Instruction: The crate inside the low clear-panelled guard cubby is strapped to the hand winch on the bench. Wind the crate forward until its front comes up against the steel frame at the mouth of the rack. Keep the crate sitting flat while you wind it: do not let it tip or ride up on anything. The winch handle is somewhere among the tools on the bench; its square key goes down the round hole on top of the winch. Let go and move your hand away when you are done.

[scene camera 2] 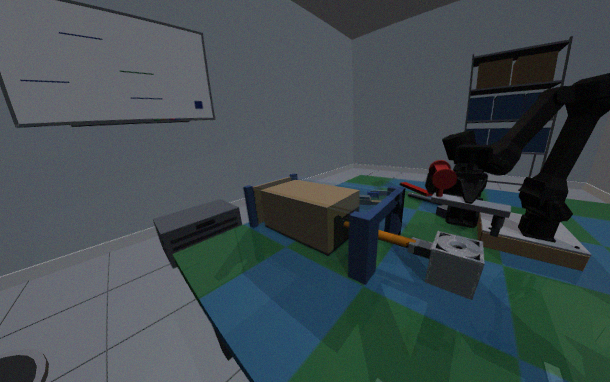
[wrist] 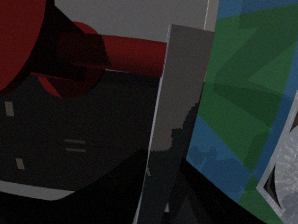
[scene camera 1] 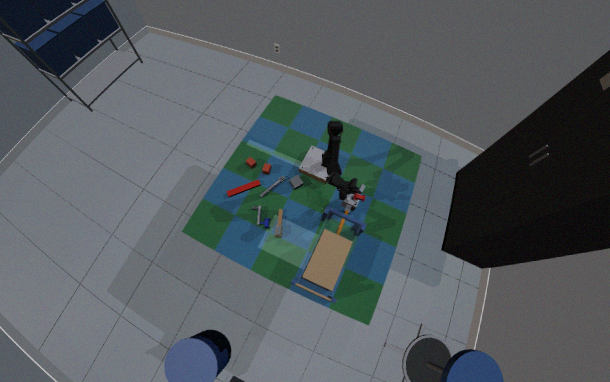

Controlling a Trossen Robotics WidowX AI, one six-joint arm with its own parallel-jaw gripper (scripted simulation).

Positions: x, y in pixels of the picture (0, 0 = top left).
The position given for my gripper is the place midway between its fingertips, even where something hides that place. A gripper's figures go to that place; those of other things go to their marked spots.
My gripper [scene camera 2: 468, 206] is 0.44 m from the lens. A blue steel frame [scene camera 2: 369, 223]: 0.38 m from the lens. A grey winch [scene camera 2: 456, 263] is 0.47 m from the lens. The marked spots on the blue steel frame and the grey winch are 0.19 m apart.
